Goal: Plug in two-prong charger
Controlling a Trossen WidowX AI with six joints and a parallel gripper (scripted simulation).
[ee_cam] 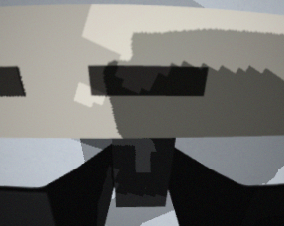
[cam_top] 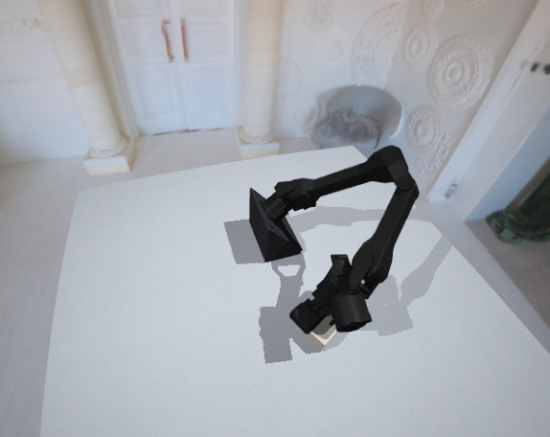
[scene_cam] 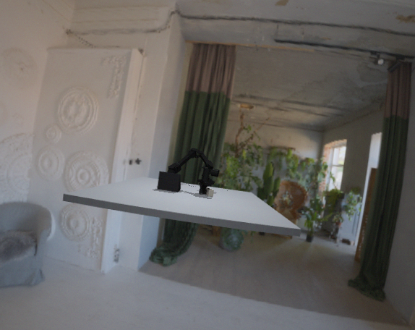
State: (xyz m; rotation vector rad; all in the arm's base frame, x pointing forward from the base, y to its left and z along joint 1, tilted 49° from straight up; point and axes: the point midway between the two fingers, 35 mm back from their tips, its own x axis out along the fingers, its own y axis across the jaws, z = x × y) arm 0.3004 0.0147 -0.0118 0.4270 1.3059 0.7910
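My gripper tip is now 2 cm short of the two-prong charger and 1 cm below it.
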